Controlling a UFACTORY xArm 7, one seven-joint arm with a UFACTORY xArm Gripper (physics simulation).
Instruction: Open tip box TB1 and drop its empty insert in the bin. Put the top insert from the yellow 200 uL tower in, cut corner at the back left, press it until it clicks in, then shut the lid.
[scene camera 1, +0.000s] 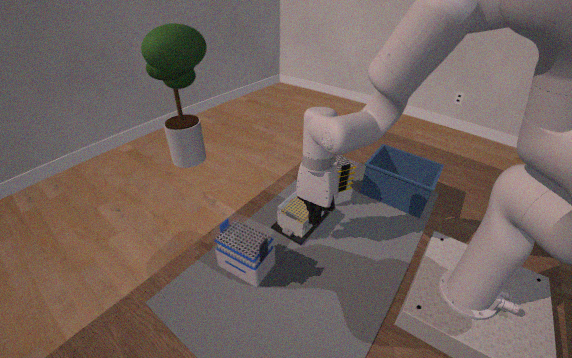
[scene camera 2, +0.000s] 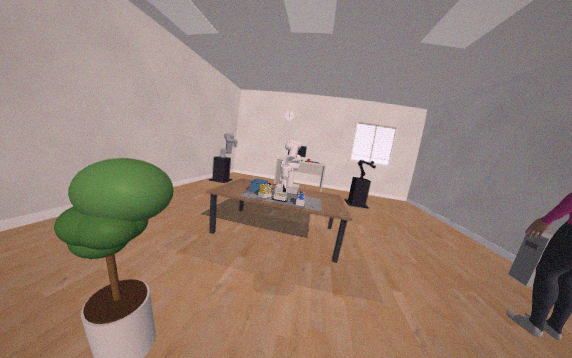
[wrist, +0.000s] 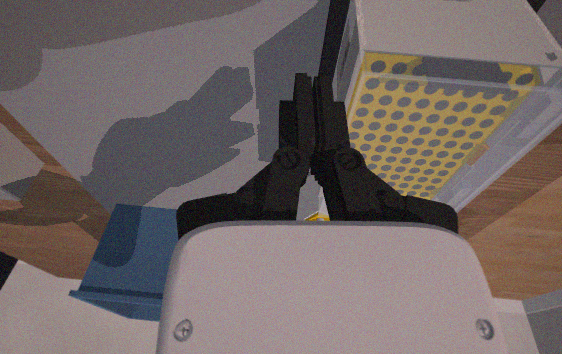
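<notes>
Tip box TB1 (scene camera 1: 292, 220) (scene camera 2: 280, 197) (wrist: 450, 30) is a white box with a yellow insert (scene camera 1: 296, 208) (wrist: 420, 125) whose holes look empty. A clear lid shows over the insert in the wrist view and looks shut. The yellow 200 uL tower (scene camera 1: 345, 176) (scene camera 2: 265, 190) stands behind the box in scene camera 1, partly hidden by the arm. My gripper (scene camera 1: 314, 223) (wrist: 308, 94) is shut and empty, pointing down close beside TB1's long side. Whether the fingertips touch the box cannot be told. The blue bin (scene camera 1: 395, 192) (scene camera 2: 257, 186) (wrist: 147, 260) stands beyond the tower.
TB1 stands on a black base (scene camera 1: 301, 241) on the grey mat (scene camera 1: 280, 320). A white and blue tip tower (scene camera 1: 245, 252) (scene camera 2: 300, 200) stands at the other end of the mat. My arm's base plate (scene camera 1: 425, 320) is at the table's side. A person's legs (scene camera 2: 552, 270) show at the right.
</notes>
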